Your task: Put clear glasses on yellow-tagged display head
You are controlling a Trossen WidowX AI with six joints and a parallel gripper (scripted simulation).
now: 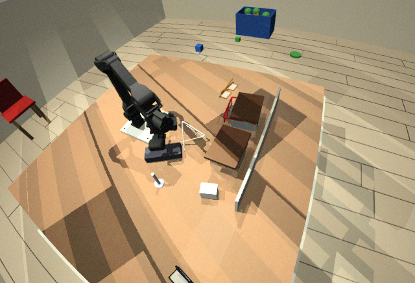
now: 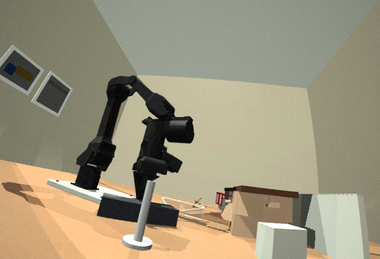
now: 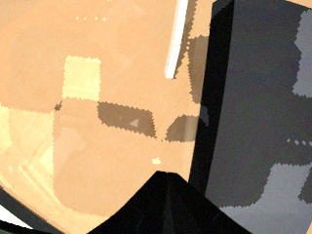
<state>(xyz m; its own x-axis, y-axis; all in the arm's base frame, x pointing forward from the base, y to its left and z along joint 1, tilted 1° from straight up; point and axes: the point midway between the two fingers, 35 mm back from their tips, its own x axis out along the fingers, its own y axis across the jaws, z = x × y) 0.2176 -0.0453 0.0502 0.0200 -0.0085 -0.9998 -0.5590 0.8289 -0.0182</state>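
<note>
The round white base lies 16 cm to the right of my gripper tip and 9 cm ahead of it. The rest, counted from my gripper tip: white block 29 cm ahead, 10 cm to the right; dark case 4 cm to the right, 2 cm ahead, 1 cm below; long white panel 38 cm ahead, 18 cm to the left, 3 cm above.
</note>
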